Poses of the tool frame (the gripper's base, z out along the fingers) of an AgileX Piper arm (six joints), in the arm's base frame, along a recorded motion.
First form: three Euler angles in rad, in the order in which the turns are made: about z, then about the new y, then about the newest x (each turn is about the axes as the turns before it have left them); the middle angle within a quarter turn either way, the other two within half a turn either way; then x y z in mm.
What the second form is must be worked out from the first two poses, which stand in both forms.
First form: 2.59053 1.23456 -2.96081 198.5 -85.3 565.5
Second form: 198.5 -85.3 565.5 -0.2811 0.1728 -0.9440 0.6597 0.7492 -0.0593
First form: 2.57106 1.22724 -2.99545 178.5 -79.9 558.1
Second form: 178.5 -79.9 558.1 -0.2835 0.1819 -0.9416 0.6497 0.7586 -0.0491
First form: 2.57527 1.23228 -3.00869 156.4 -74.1 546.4
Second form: 156.4 -74.1 546.4 -0.2802 0.1782 -0.9432 0.6373 0.7694 -0.0440
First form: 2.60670 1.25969 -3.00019 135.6 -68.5 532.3
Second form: 135.6 -68.5 532.3 -0.2634 0.1560 -0.9520 0.6201 0.7833 -0.0431
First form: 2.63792 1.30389 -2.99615 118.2 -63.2 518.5
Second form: 118.2 -63.2 518.5 -0.2310 0.1273 -0.9646 0.6000 0.7991 -0.0382
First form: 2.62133 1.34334 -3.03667 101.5 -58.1 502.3
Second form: 101.5 -58.1 502.3 -0.1957 0.1121 -0.9742 0.5829 0.8122 -0.0236
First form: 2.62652 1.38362 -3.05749 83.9 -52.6 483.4
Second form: 83.9 -52.6 483.4 -0.1619 0.0917 -0.9825 0.5627 0.8265 -0.0156
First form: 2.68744 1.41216 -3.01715 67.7 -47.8 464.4
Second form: 67.7 -47.8 464.4 -0.1420 0.0693 -0.9874 0.5454 0.8379 -0.0196
